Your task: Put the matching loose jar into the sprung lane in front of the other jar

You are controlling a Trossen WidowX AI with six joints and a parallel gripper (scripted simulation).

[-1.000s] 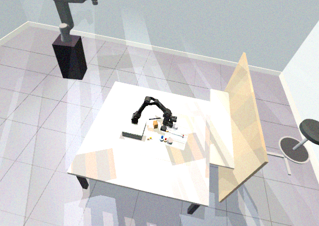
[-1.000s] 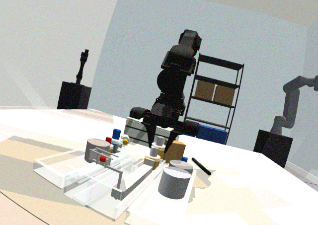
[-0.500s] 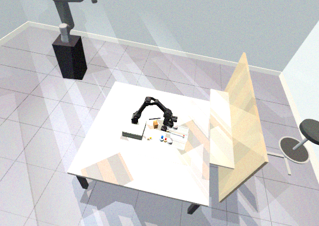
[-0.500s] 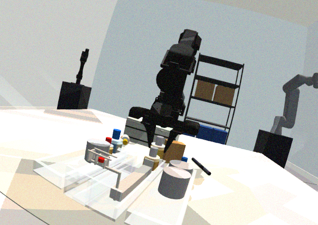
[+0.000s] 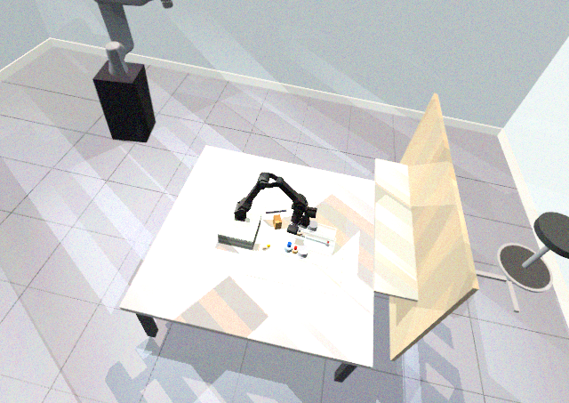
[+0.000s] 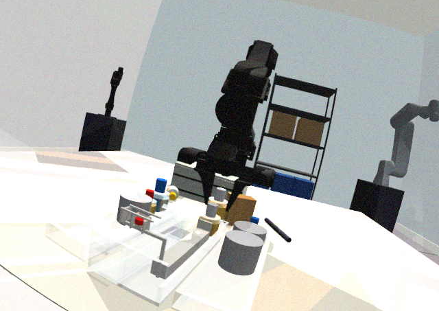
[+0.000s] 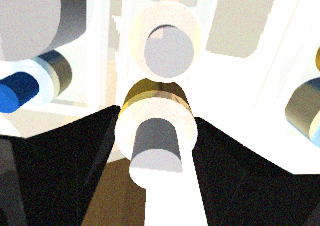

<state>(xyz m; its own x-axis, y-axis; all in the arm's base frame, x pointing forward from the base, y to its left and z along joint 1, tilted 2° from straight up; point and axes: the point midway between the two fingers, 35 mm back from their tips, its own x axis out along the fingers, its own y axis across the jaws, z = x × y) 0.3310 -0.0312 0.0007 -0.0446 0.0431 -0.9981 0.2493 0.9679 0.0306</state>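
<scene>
Now: gripper tip 10 cm past the tan box, 5 cm to the right of it and 2 cm above it. The rest, counted from my gripper tip: black rod 11 cm behind, 16 cm to the left, 5 cm below.
</scene>
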